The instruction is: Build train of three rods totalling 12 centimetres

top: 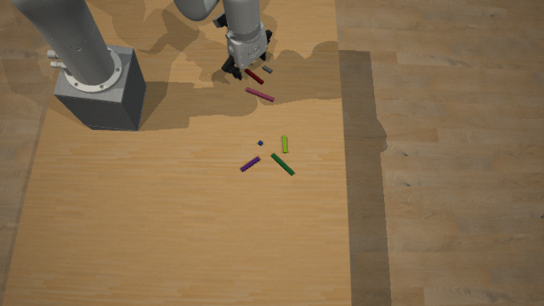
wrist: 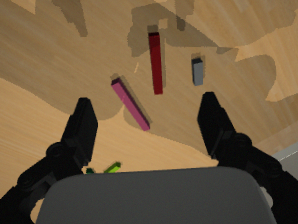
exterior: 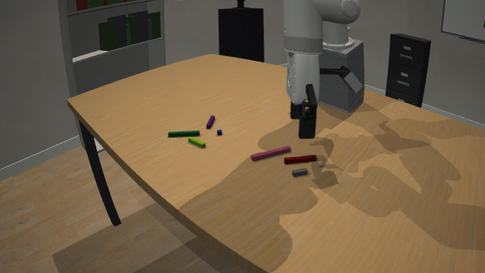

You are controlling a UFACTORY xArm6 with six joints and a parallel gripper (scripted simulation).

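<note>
My hand is 3 cm short of the blue rod, 21 cm to the left of it and 8 cm above it. Also, from my hand: grey rod: 5 cm ahead, 4 cm to the left, 8 cm below; pink rod: 3 cm ahead, 5 cm to the right, 8 cm below; red rod: 1 cm ahead, 1 cm to the left, 8 cm below.
</note>
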